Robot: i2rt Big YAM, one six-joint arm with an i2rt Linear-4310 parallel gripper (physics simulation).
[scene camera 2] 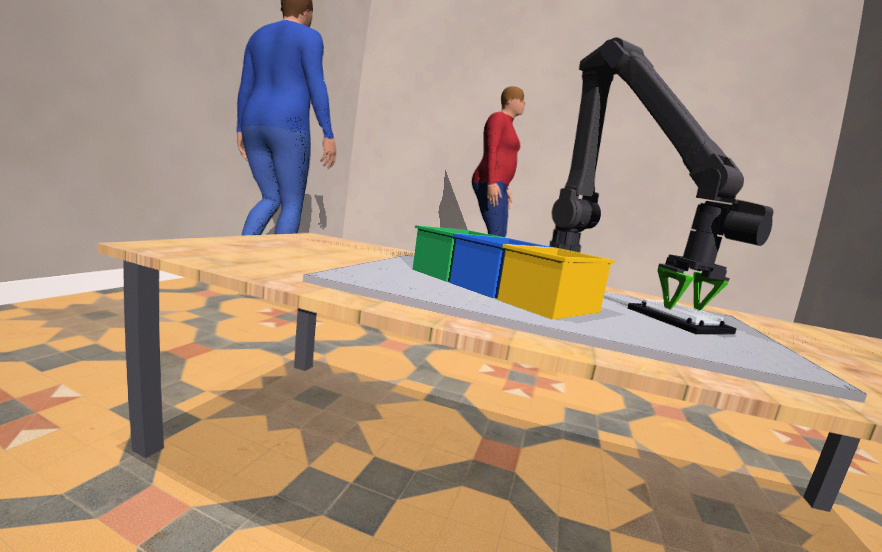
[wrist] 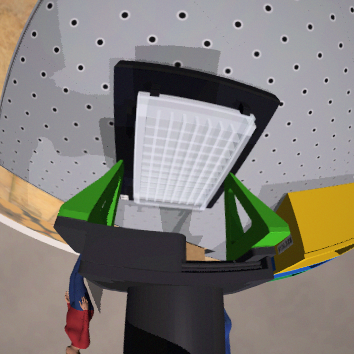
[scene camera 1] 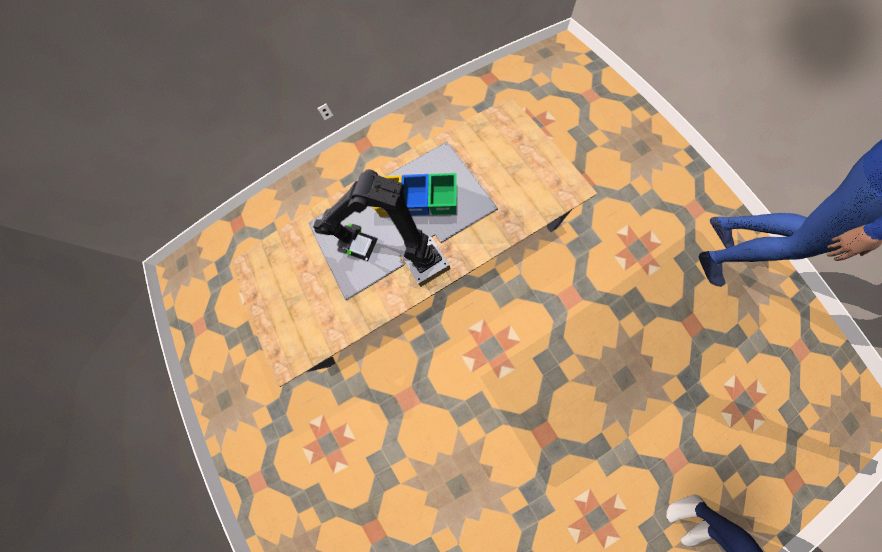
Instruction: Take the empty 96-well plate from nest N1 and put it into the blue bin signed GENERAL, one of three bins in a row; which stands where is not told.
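Pixels of known places: gripper, between the fingertips: (scene camera 2: 682, 309) (wrist: 176, 170) (scene camera 1: 356, 244); arm's base, origin of its link: (scene camera 1: 426, 259).
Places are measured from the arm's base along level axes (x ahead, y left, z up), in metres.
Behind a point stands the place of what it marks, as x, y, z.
The clear-white 96-well plate (scene camera 1: 361, 244) @(0.253, 0.216, -0.031) (scene camera 2: 707, 317) @(0.327, 0.262, -0.028) (wrist: 185, 155) @(0.290, 0.246, -0.028) lies flat in the black nest (scene camera 2: 669, 317) @(0.323, 0.198, -0.042) (wrist: 125, 100) @(0.288, 0.307, -0.041); no N1 label is legible. My gripper (scene camera 1: 351, 239) @(0.270, 0.236, -0.030) (scene camera 2: 685, 307) @(0.270, 0.236, -0.030) (wrist: 176, 170) @(0.270, 0.236, -0.030) is open and empty, pointing down, low over the nest. In the wrist view its green fingers stand apart toward either side of the plate's lower end; contact cannot be told. The blue bin (scene camera 1: 415, 190) @(0.349, -0.152, -0.047) (scene camera 2: 476, 265) @(0.366, -0.171, -0.004) is the middle one of the three; its sign is not readable. Its inside, as far as scene camera 1 shows, holds no visible thing.
The yellow bin (scene camera 2: 530, 279) @(0.438, -0.067, -0.001) (wrist: 322, 220) @(0.374, 0.044, 0.001) stands nearest the nest, partly under the arm in scene camera 1. The green bin (scene camera 1: 443, 188) @(0.274, -0.271, -0.047) (scene camera 2: 433, 253) @(0.293, -0.278, -0.004) stands on the blue bin's other side. All stand on the grey perforated board (scene camera 1: 468, 205) @(0.127, -0.318, -0.053) (scene camera 2: 364, 279) @(0.450, -0.357, -0.053). People stand beyond the wooden table (scene camera 1: 292, 312).
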